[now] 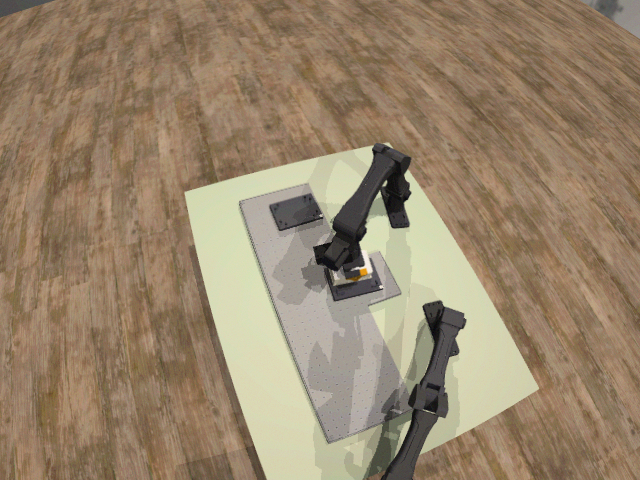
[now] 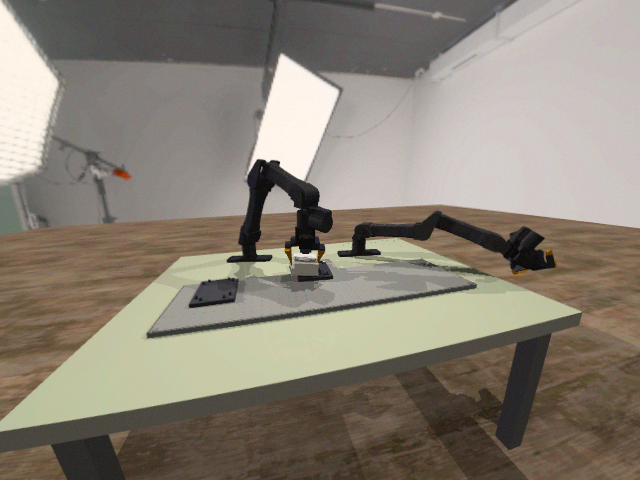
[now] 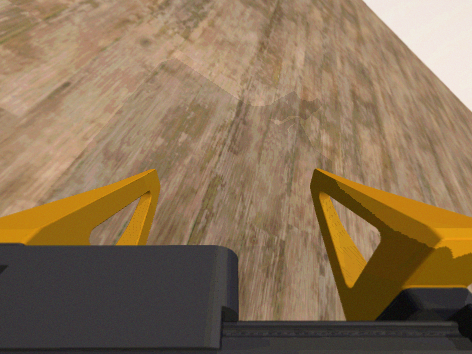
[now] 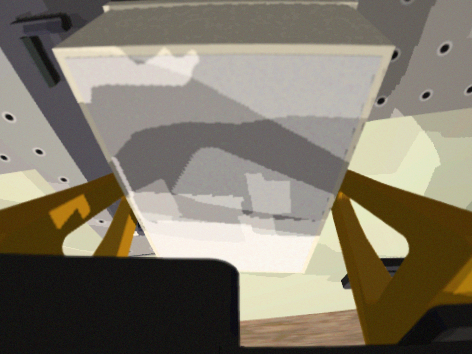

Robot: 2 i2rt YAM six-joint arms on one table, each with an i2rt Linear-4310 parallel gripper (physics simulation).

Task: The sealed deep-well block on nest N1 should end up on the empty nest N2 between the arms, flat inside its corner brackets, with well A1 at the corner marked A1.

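Places are measured from the left arm's base along level axes (x ahead, y left, z up), in centimetres.
Pixels of known places: left gripper, fingertip midpoint: [image 2: 541, 267] [image 3: 235, 177]; right gripper, fingertip midpoint: [image 1: 352, 267] [image 4: 235, 175]; left arm's base at its link origin: [image 1: 440, 329] [image 2: 358, 253]; right arm's base at its link origin: [image 1: 394, 207] [image 2: 250, 259].
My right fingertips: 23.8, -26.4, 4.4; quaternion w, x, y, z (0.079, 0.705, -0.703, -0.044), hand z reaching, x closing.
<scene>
For each thing: its middle in the pictures, then the offset to it from my right fingertips, as dx, dy, dz. "*": a spot on its surface instead. Level surfaces: height alone.
- sealed deep-well block at the middle of its body: [image 4: 231, 170] [image 1: 349, 267] [image 2: 305, 263] +0.9, +0.3, +0.6
- dark nest N1 at the middle of its body: [image 1: 353, 278] [image 2: 312, 269] +0.0, +3.0, -2.2
- empty dark nest N2 at the middle of its body: [image 2: 216, 289] [image 1: 296, 210] +13.3, -27.9, -2.0
- grey perforated baseplate at a spot on its surface: [image 1: 318, 343] [image 2: 377, 286] * +15.7, +22.6, -3.1
- pale green table at its surface level: dz -4.4
The sealed deep-well block [image 1: 352, 275] [image 2: 304, 268] [image 4: 227, 140], white with a pale film on top, sits on the dark nest N1 [image 1: 347, 292] [image 2: 326, 275] near the middle of the grey baseplate. My right gripper [image 1: 356, 270] [image 2: 304, 253] [image 4: 235, 175] is open and lowered over the block, one orange finger on each side of it. The empty dark nest N2 [image 1: 296, 210] [image 2: 214, 291] lies at the baseplate's other end. My left gripper [image 2: 532, 263] [image 3: 235, 177] is open and empty, stretched out past the table's edge over the wooden floor.
The grey perforated baseplate [image 1: 318, 343] [image 2: 375, 288] lies on the pale green table [image 1: 232, 286] [image 2: 318, 352]. The left arm [image 1: 437, 362] reaches out over the table's near corner. The right arm's base [image 1: 395, 214] [image 2: 249, 258] stands behind nest N1.
</scene>
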